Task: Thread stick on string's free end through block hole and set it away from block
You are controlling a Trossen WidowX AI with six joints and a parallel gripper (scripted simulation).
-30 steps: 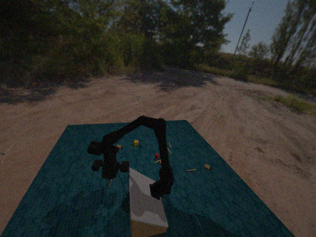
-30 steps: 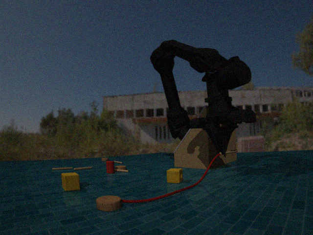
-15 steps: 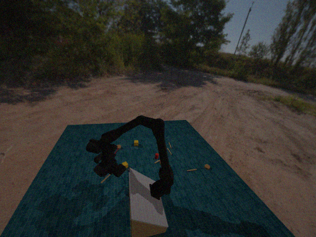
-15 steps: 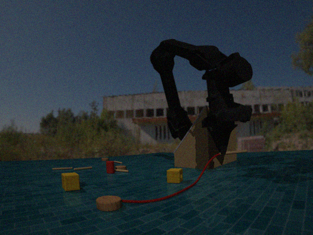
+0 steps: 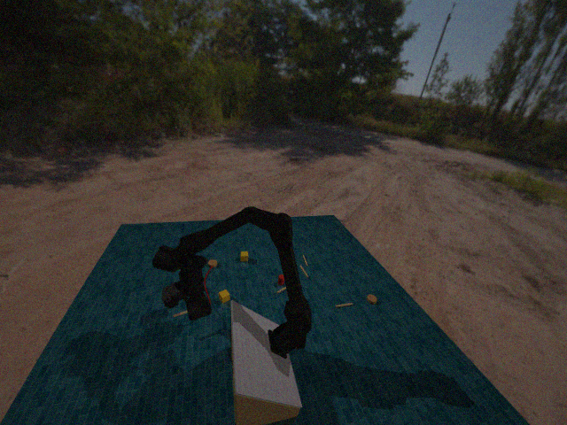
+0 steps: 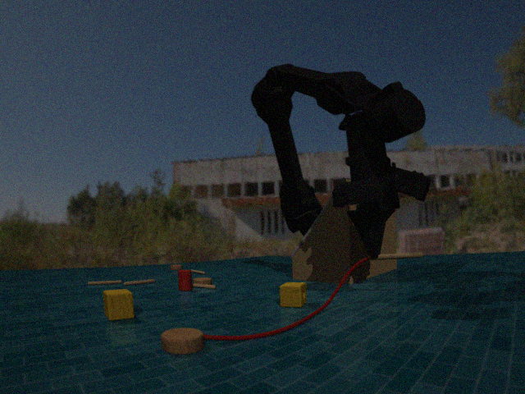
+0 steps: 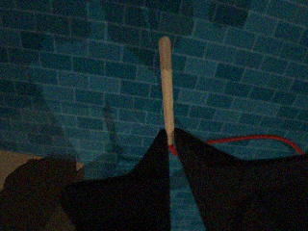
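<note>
Right now the thin wooden stick is 10 mm to the left of my gripper tip. Round my gripper tip: red cylinder 320 mm to the right, 150 mm ahead, 40 mm below.
</note>
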